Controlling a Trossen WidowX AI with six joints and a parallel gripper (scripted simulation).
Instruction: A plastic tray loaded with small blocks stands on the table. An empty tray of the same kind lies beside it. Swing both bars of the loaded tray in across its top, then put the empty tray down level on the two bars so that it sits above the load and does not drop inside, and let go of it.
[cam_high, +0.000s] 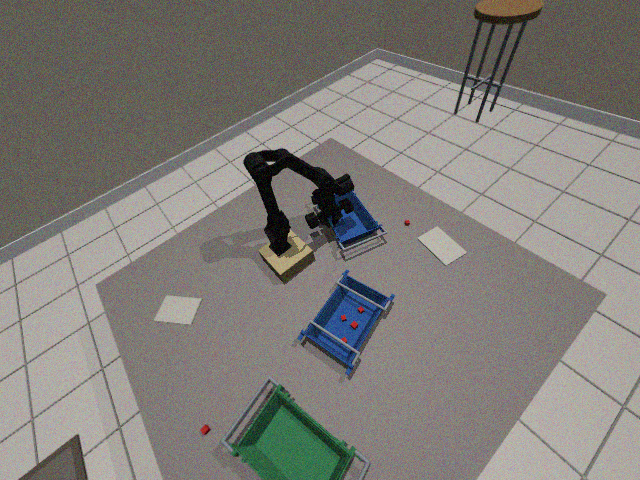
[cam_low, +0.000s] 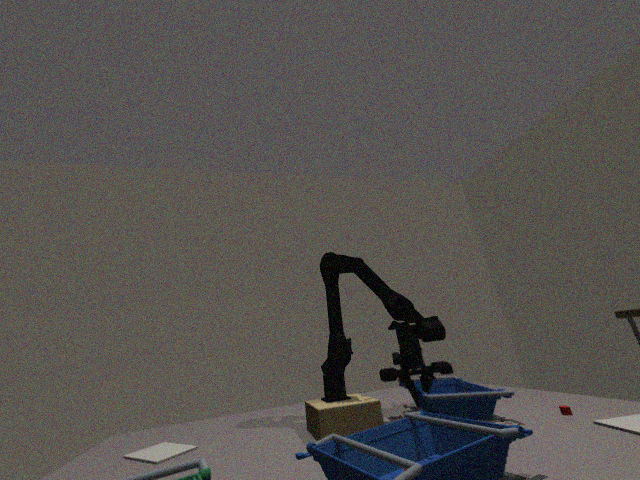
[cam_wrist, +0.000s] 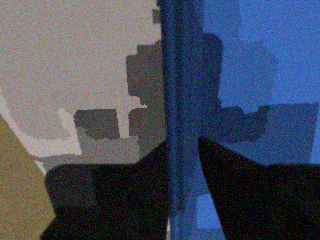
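My gripper tip is now 70 mm to the right of the blue tray, 30 mm below it and 20 mm short of it.
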